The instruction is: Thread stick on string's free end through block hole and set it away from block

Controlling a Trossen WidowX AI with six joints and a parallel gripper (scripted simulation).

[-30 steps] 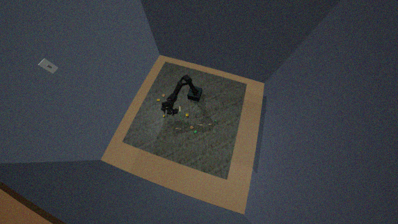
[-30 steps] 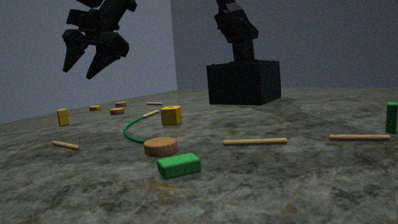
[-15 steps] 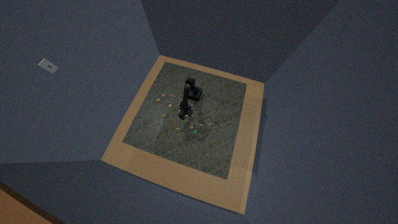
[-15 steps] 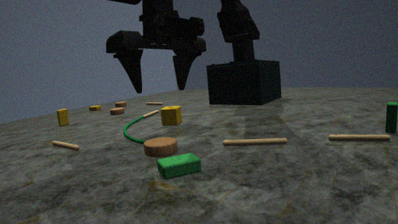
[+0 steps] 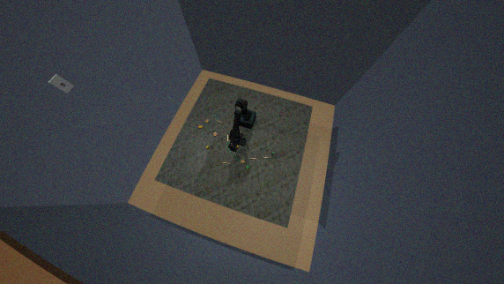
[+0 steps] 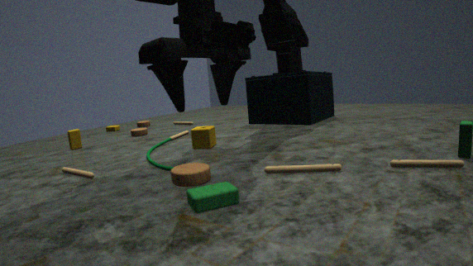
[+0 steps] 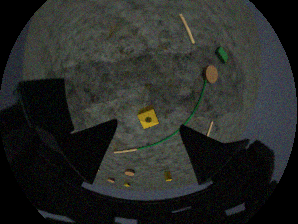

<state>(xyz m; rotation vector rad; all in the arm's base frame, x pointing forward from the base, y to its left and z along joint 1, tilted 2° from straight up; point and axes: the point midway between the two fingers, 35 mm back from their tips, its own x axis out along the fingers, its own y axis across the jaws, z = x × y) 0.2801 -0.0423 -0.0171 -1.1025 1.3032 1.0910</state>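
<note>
Now: gripper tip 10 mm to the left of the yellow block and 40 mm above it. Round my gripper tip: green block: 190 mm ahead, 140 mm to the left, 50 mm below; thin wooden stick: 60 mm behind, 120 mm to the right, 60 mm below; round wooden button: 140 mm ahead, 80 mm to the left, 50 mm below.
</note>
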